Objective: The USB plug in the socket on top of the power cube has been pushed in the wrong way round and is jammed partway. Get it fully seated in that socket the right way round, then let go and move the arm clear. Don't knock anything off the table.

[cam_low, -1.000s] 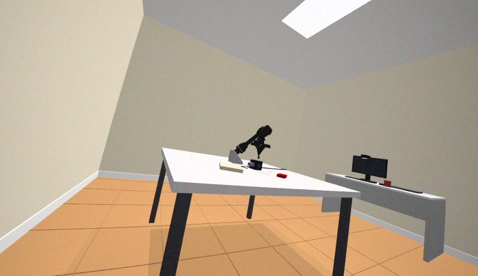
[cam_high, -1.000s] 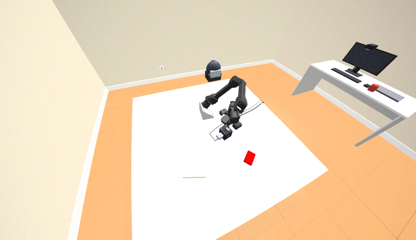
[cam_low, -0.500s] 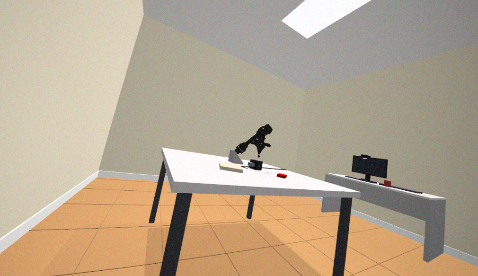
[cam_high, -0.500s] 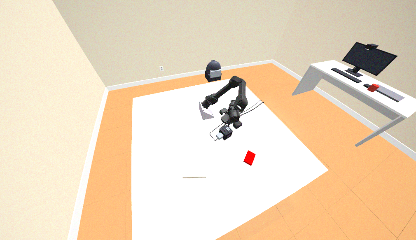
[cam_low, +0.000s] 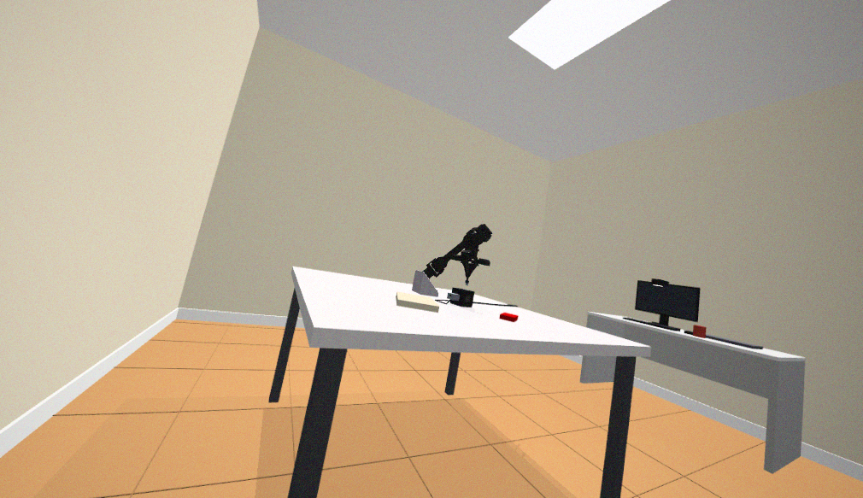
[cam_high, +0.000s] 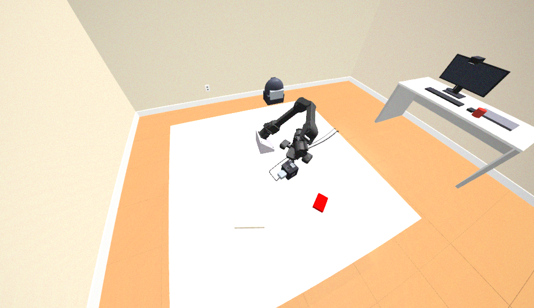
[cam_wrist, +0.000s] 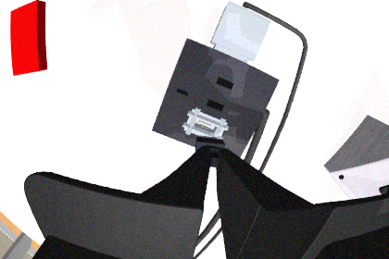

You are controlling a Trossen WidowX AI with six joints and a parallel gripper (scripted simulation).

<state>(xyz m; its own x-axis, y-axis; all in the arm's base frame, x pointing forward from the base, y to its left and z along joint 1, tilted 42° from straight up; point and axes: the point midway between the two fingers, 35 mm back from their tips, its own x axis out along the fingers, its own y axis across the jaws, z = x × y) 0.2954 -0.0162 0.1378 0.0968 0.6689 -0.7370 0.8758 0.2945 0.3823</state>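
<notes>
The white socket frame lies 7 cm below my gripper tip and 1 cm to the left of it. Round my gripper tip: flat tan board: 31 cm to the right, 12 cm below, 12 cm ahead; then red block: 25 cm ahead, 13 cm below, 6 cm to the left.
</notes>
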